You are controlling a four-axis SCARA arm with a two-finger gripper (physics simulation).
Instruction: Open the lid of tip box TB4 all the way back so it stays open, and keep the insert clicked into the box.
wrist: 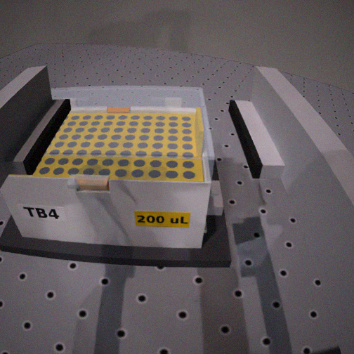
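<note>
Tip box TB4 (117,232) is a white box with a yellow 200 uL label, at the left centre of the wrist view. Its yellow insert (118,175) with dark holes sits level inside the box. The translucent lid (165,96) lies over the insert; its pale front tab overlaps the orange front clip (92,184). The insert shows paler through the lid. Whether the front tab is latched is hard to tell. My gripper (148,83) is shut at its narrowest setting, its two dark pads standing apart to the left and right, with nothing held between them.
The box stands on a dark base plate (115,257). Around it is a grey breadboard table (165,317) with rows of holes. A dark object (327,351) shows at the bottom right edge. Shadows fall across the table in front and to the right.
</note>
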